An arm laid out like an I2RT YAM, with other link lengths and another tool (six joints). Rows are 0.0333 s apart.
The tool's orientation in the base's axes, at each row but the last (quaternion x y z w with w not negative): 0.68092 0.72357 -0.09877 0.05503; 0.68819 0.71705 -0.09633 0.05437; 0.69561 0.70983 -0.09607 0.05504; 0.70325 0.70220 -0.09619 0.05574; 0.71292 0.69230 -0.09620 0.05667; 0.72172 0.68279 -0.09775 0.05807
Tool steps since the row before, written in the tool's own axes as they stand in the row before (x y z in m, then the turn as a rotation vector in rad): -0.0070 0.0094 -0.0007 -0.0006 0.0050 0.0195; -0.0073 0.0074 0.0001 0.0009 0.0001 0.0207; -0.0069 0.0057 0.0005 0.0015 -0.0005 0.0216; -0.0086 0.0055 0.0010 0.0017 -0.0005 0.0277; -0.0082 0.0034 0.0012 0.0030 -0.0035 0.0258; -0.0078 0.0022 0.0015 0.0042 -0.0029 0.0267
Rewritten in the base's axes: 0.0099 -0.0062 0.0015 0.0040 -0.0046 -0.0192; 0.0077 -0.0069 0.0010 -0.0011 -0.0035 -0.0204; 0.0058 -0.0068 0.0006 -0.0017 -0.0031 -0.0214; 0.0055 -0.0087 0.0005 -0.0021 -0.0042 -0.0274; 0.0031 -0.0084 0.0004 -0.0049 -0.0025 -0.0256; 0.0017 -0.0081 0.0001 -0.0043 -0.0015 -0.0268
